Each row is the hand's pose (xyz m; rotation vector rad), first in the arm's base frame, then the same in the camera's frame.
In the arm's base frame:
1: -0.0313 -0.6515 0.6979 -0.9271 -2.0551 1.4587
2: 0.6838 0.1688 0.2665 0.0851 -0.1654 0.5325
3: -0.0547 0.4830 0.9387 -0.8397 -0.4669 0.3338
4: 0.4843 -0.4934 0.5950 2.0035 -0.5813 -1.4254
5: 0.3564 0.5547 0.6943 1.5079 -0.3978 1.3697
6: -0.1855 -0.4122 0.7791 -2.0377 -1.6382 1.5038
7: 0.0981 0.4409 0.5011 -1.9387 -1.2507 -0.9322
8: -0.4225 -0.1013 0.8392 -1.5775 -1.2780 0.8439
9: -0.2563 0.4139 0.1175 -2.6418 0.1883 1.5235
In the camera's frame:
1: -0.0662 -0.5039 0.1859 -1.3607 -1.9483 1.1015
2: 0.9573 0.0333 0.0009 0.0993 -0.3945 0.1749
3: 0.2431 0.5465 0.5689 -0.8423 -0.5041 -0.1034
4: 0.4819 -0.5338 0.1974 2.2202 -1.0139 -1.4894
5: 0.6962 0.4824 0.4124 1.3071 -0.8319 1.2296
6: -0.1443 -0.2311 0.2701 -2.3288 -1.2844 1.1078
7: 0.4618 0.4808 0.1633 -2.0639 -0.9534 -1.3704
8: -0.2699 0.1394 0.3288 -1.7707 -1.1083 0.4000
9: 0.2087 0.6065 -0.2767 -2.4890 0.5192 1.1219

